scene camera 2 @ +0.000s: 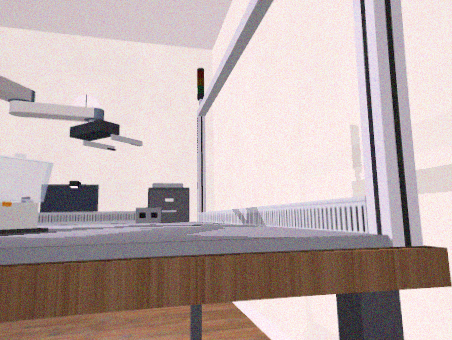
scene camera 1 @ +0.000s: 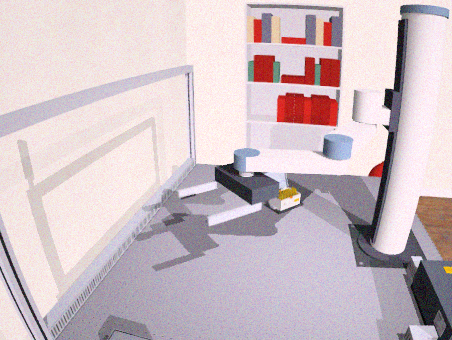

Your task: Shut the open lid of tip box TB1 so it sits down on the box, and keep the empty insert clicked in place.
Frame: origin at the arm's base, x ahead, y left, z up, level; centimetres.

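Seen in the pictures: gripper, fingertip midpoint: (scene camera 2: 127, 146) (scene camera 1: 191, 206); arm's base, link origin: (scene camera 1: 386, 247).
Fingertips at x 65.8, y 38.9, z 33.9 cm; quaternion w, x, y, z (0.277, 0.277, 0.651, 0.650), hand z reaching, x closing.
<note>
Offsets run from my fingertips to a thing's top centre. "pt": to the spot under its first point.
Tip box TB1 {dx -21.5, dy -66.9, dz -26.0 cm} (scene camera 1: 290, 202) (scene camera 2: 19, 216) is a small white box beyond the gripper, at the left edge in the second view. Its clear bluish lid {pt dx -20.2, dy -74.9, dz -24.1 cm} (scene camera 1: 283, 181) (scene camera 2: 24, 179) stands open, tilted up from the box. Yellow material {dx -21.5, dy -66.9, dz -25.1 cm} (scene camera 1: 287, 193) shows in the box top in the first view; whether the empty insert is clicked in cannot be told. My gripper (scene camera 1: 194, 207) (scene camera 2: 128, 146) is open, with two pale fingers wide apart and nothing between them. It hangs well above the table, beside the box, its fingers pointing away from it. Its dark body stands close to the lid in the first view.
The arm's white column (scene camera 1: 407, 140) stands at the right. A framed clear guard (scene camera 1: 95, 104) (scene camera 2: 235, 52) runs along one side. A dark grey machine {pt dx -70.1, dy +0.7, dz -21.1 cm} (scene camera 1: 437, 290) is at the front right. A grey box (scene camera 2: 168, 205) and a small two-holed block {pt dx +9.3, dy +24.1, dz -28.9 cm} (scene camera 2: 148, 215) stand at the back.
</note>
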